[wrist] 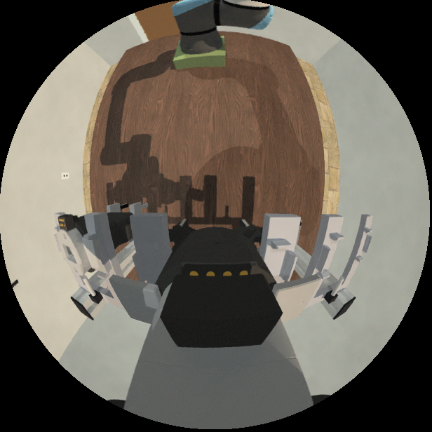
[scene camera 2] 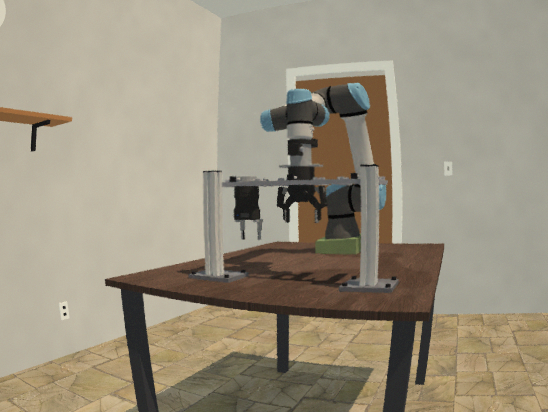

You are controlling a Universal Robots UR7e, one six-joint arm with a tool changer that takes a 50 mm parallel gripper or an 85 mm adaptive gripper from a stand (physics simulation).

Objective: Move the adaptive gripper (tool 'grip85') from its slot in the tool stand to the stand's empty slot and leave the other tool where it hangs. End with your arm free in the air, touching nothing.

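Pixels of known places: hand, its tool point: (scene camera 2: 300, 160); arm's base, origin of its link: (scene camera 2: 342, 236).
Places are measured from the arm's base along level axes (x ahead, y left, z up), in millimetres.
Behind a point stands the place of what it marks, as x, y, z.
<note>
My adaptive gripper (scene camera 2: 302, 218) (wrist: 214, 226) is mounted on the arm and points down, fingers apart and empty. Its black body stands between two fork blocks at the middle slot of the tool stand (scene camera 2: 213, 230) {711, -290, 82} (wrist: 150, 245). Its grey side plate (scene camera 2: 283, 166) {625, -104, 263} (wrist: 300, 298) is a little above the stand's rail (scene camera 2: 270, 183) {699, -123, 212}; the wrist view shows no clear contact. The other tool, the parallel gripper (scene camera 2: 247, 202) (wrist: 121, 230), hangs in the slot at the left. The slot at the right holds no tool.
The stand's right post (scene camera 2: 369, 230) {780, 152, 90} rises near the table's front edge. The table (scene camera 2: 280, 300) {907, -45, -63} (wrist: 200, 115) carries the green base block (scene camera 2: 337, 246) {92, -12, -31} (wrist: 200, 60) under the arm, behind the stand. A wall shelf (scene camera 2: 35, 117) is at the far left.
</note>
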